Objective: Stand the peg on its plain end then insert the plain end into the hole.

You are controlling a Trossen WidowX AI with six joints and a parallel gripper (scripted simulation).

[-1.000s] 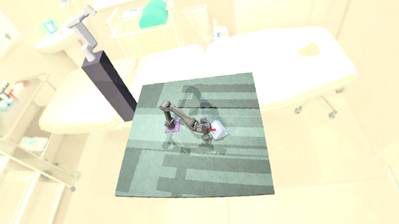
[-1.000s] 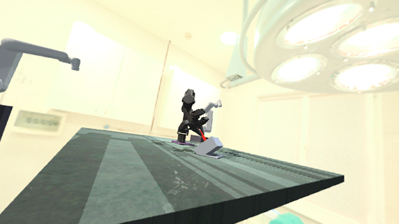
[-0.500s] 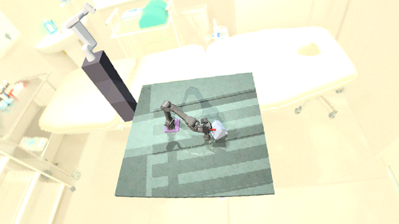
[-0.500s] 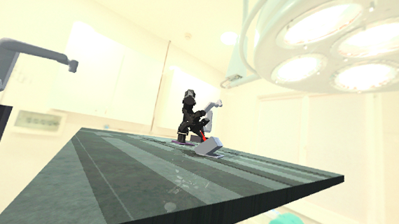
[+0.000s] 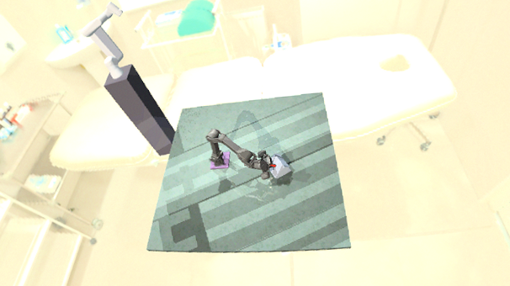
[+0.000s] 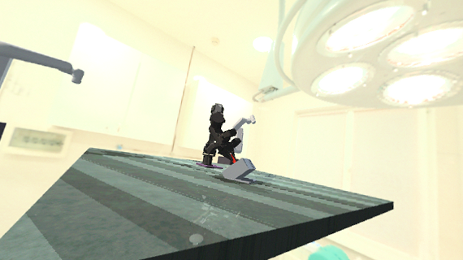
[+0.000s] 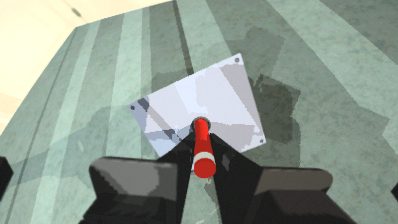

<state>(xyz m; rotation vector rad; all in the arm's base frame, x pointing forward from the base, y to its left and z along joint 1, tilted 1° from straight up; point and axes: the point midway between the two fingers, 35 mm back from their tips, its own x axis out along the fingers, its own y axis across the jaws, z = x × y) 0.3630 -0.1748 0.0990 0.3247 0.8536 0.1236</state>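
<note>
Right now my gripper tip is 30 mm short of the sloped panel, 10 mm to the right of it and 40 mm above it. Round my gripper tip: red peg (10 mm behind, 10 mm above).
</note>
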